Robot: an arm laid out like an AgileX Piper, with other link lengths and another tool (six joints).
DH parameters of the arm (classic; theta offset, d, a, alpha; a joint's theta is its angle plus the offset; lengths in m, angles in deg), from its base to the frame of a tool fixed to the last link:
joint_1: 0 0.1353 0 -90
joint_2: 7.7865 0 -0.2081 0
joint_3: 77.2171 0 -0.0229 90
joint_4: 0 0.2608 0 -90
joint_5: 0 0 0 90
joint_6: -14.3 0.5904 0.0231 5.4
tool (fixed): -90 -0.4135 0 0
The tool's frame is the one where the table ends.
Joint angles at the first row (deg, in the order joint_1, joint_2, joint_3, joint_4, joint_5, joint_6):
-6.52, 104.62, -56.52, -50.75, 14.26, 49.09
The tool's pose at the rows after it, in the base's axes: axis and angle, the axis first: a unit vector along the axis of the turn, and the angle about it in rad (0 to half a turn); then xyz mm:
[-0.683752, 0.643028, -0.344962, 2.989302, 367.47, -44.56, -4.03]
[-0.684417, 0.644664, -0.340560, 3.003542, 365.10, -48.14, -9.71]
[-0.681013, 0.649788, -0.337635, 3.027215, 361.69, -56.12, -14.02]
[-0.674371, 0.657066, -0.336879, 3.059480, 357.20, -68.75, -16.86]
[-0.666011, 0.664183, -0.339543, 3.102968, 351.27, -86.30, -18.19]
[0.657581, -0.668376, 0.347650, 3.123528, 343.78, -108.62, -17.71]
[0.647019, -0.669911, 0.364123, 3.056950, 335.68, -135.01, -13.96]
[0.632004, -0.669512, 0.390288, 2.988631, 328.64, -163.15, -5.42]
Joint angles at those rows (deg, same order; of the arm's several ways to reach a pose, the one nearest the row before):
-6.70, 105.92, -56.66, -51.04, 13.42, 49.17
-7.21, 106.86, -56.74, -51.48, 13.49, 49.28
-8.22, 107.52, -56.82, -51.97, 14.10, 49.40
-9.79, 107.92, -56.90, -52.76, 15.10, 49.55
-11.89, 108.07, -56.96, -54.46, 16.52, 50.00
-14.38, 108.01, -57.01, -57.93, 18.35, 51.28
-17.09, 107.63, -57.01, -63.72, 20.56, 54.24
-19.70, 106.86, -57.01, -71.25, 23.10, 58.86

